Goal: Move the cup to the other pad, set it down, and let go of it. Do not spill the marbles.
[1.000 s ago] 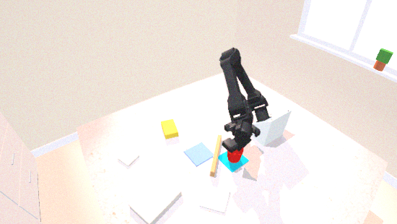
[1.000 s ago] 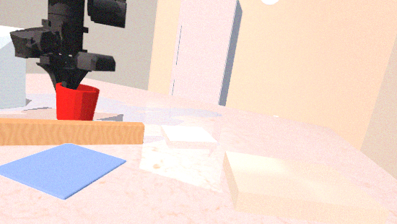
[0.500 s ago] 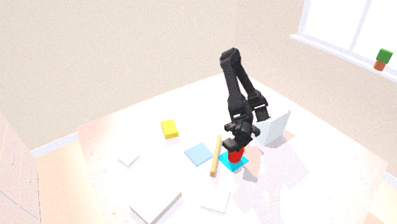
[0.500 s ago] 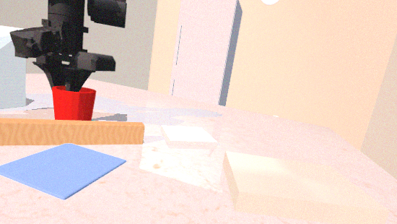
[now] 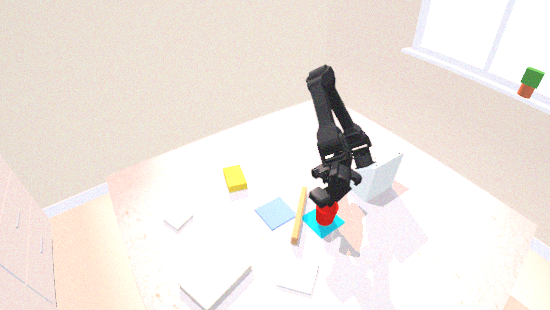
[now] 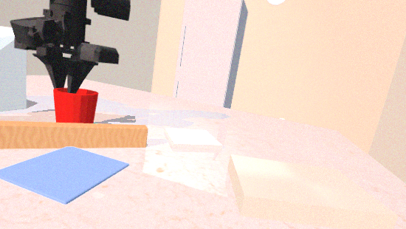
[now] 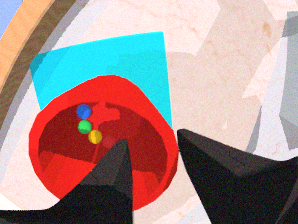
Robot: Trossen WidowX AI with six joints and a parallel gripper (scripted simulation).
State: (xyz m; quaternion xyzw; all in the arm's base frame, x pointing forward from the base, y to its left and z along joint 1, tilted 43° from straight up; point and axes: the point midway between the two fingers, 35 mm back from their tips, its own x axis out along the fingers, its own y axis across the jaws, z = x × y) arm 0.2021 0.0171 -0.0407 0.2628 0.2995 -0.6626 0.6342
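The red cup lies 3 cm ahead of my gripper tip and 2 cm below it. The rest, counted from my gripper tip: light blue pad: 14 cm ahead, 12 cm to the right, 7 cm below; cyan pad: 7 cm below, 3 cm ahead; wooden bar: 9 cm ahead, 6 cm to the right, 5 cm below.
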